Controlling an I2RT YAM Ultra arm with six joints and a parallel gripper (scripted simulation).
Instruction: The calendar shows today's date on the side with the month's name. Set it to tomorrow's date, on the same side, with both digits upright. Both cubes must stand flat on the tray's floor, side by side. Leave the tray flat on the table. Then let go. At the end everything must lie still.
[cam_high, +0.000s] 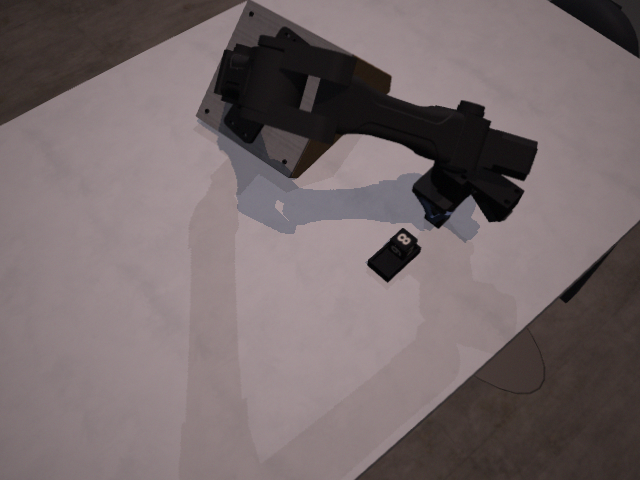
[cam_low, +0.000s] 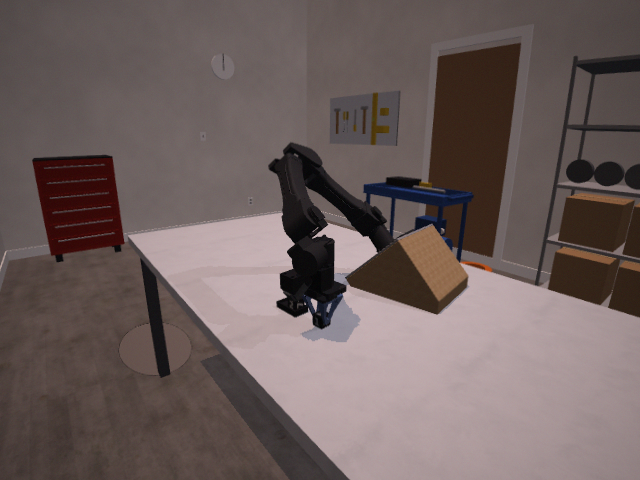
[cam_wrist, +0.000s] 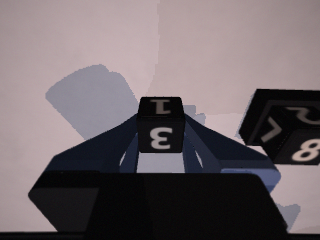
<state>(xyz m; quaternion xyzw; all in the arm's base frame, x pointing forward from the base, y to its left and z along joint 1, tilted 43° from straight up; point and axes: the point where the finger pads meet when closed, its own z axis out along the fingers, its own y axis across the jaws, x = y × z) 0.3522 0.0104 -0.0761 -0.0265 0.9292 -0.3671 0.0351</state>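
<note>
Now: hand right at the black cube. Round my hand: black tray 110 mm to the right, 10 mm below.
</note>
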